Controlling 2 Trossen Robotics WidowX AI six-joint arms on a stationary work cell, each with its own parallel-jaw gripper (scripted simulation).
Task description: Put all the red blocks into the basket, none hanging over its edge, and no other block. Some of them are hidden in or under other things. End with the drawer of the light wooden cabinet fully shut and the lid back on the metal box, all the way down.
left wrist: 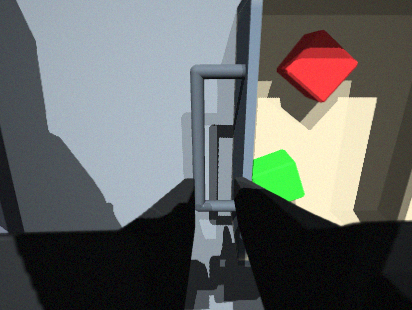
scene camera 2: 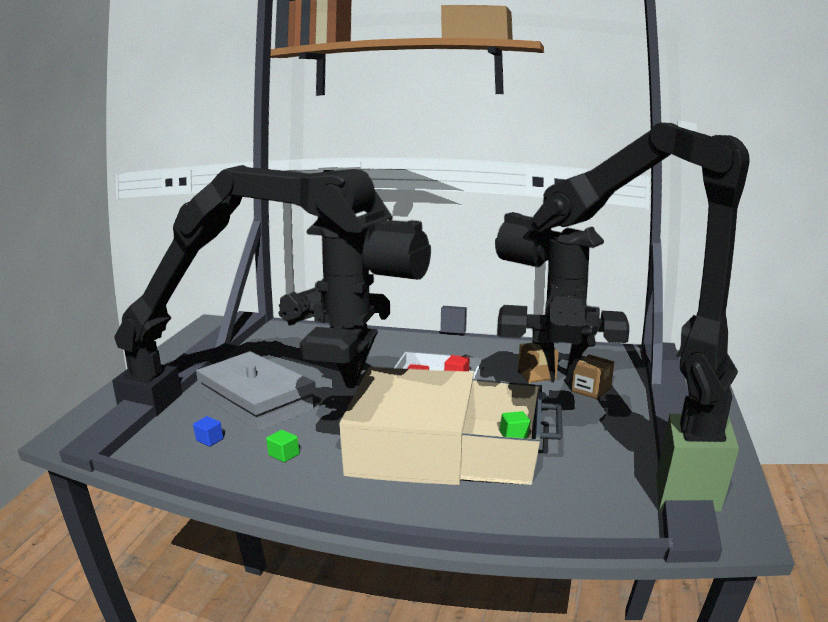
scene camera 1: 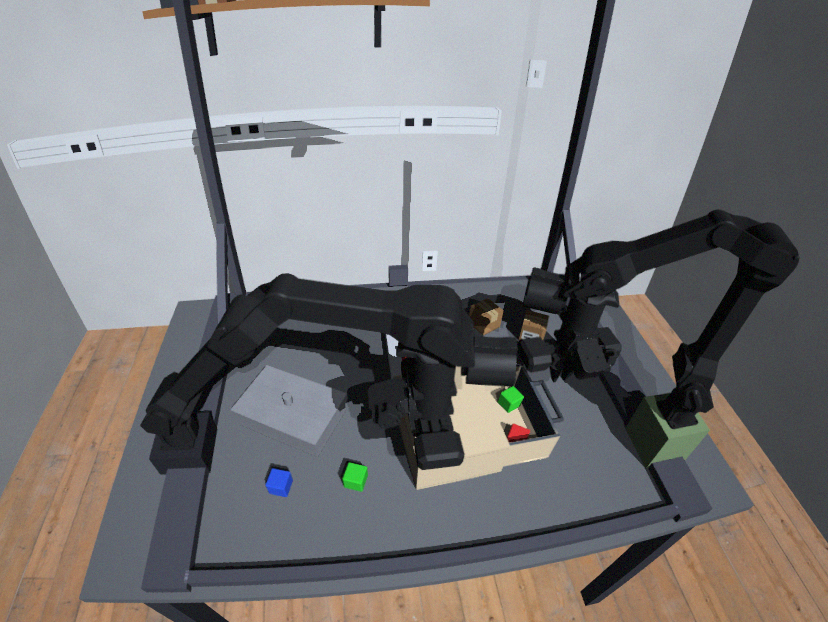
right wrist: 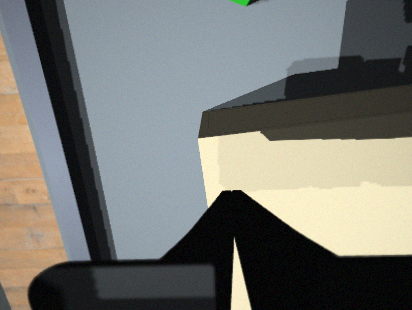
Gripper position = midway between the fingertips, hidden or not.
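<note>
Scene camera 1 shows a grey lid (scene camera 1: 304, 415), a light wooden cabinet (scene camera 1: 485, 445) and my left gripper (scene camera 1: 558, 379). In scene camera 2 I see my right gripper (scene camera 2: 351, 387), my left gripper (scene camera 2: 559, 381), the cabinet (scene camera 2: 406, 425) and the lid (scene camera 2: 256, 384). The left wrist view has my left gripper (left wrist: 214, 187); in the left wrist view the lid is out of frame. The right wrist view has the cabinet (right wrist: 327, 166); the lid is out of frame in the right wrist view.
</note>
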